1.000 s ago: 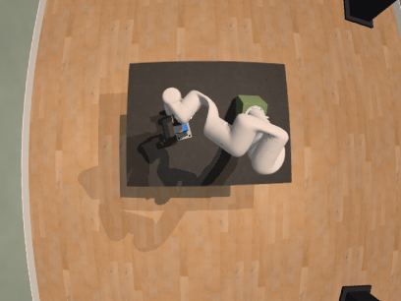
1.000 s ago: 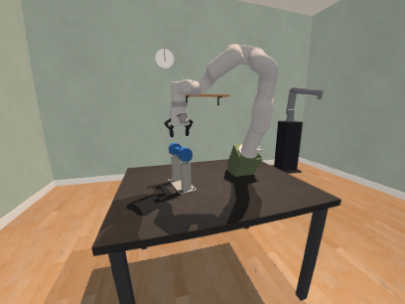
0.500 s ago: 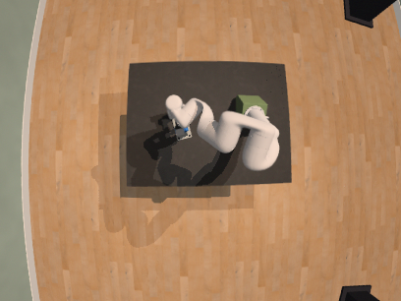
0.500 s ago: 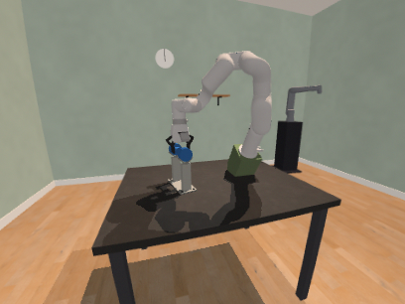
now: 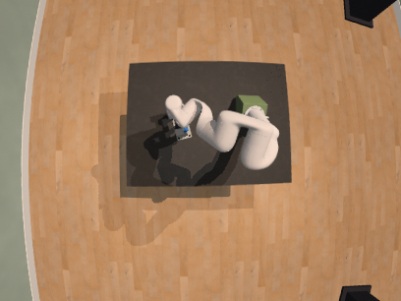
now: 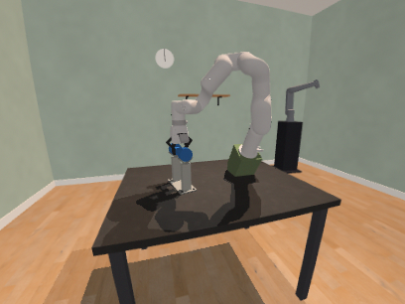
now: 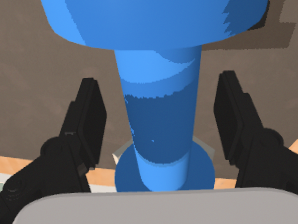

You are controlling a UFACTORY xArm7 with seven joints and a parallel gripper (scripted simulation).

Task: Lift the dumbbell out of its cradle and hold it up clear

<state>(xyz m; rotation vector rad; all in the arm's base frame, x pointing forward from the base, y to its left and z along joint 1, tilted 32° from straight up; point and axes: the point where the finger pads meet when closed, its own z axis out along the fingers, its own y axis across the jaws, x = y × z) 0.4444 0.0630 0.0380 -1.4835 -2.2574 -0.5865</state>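
Right now the blue dumbbell is right at my hand. The rest, counted from my hand: grey cradle (120 mm below).
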